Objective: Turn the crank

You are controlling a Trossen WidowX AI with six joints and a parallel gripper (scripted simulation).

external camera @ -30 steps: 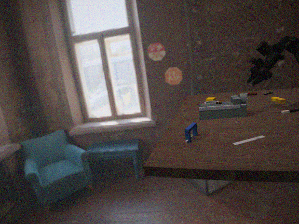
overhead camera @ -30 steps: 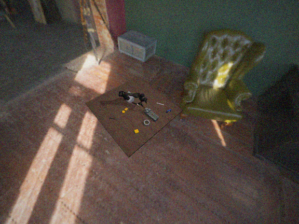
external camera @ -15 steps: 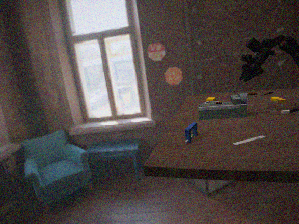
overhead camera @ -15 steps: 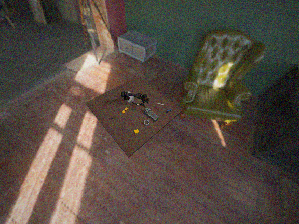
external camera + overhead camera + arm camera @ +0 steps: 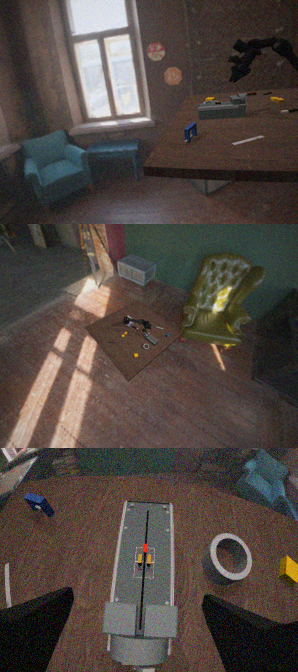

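Right now the crank handle is 110 mm behind my gripper tip, 40 mm to the right of it and 80 mm below it. Round my gripper tip: blue u-shaped piece 160 mm ahead, 360 mm to the left, 160 mm below; white strip 80 mm behind, 340 mm to the left, 200 mm below; red pointer 90 mm ahead, 20 mm to the left, 110 mm below.
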